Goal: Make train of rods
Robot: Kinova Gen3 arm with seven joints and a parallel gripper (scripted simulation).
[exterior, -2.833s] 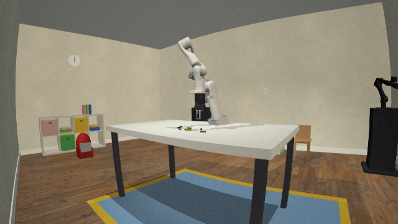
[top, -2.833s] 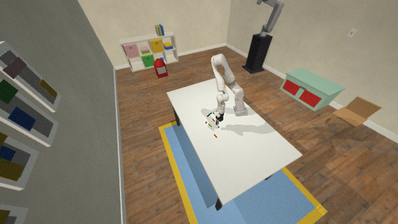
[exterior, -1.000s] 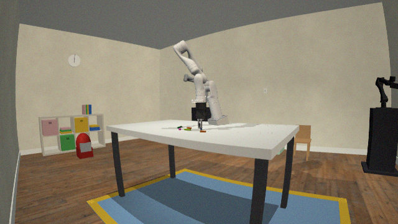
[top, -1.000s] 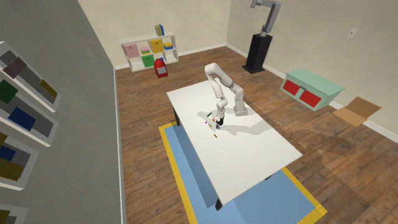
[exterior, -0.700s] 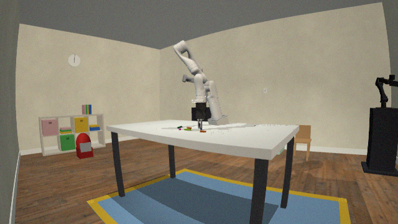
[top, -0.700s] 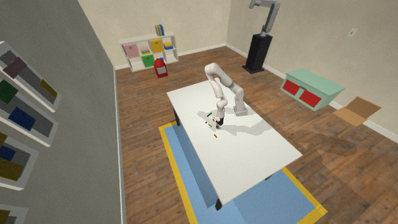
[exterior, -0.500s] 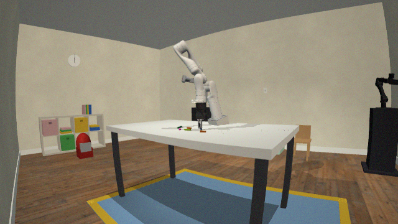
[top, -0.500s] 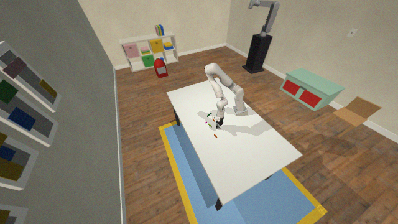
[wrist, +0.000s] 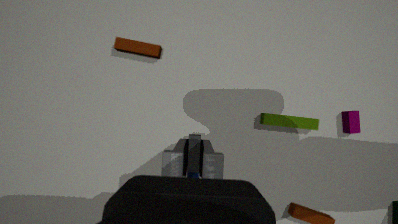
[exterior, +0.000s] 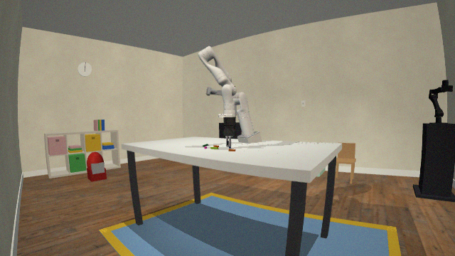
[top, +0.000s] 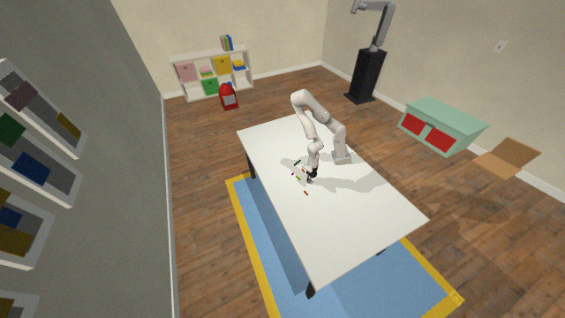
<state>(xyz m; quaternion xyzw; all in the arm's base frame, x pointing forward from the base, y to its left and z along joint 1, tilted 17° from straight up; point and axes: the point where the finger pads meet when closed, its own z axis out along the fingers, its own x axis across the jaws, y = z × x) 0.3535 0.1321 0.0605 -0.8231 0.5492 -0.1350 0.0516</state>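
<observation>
Now: the blue rod 30 mm below my hand, 20 mm behind it and 10 mm to the right of it. Round my hand: grey rod (10 mm below); then lime rod (70 mm to the right, 60 mm ahead, 30 mm below); then magenta rod (120 mm to the right, 80 mm ahead, 30 mm below).
</observation>
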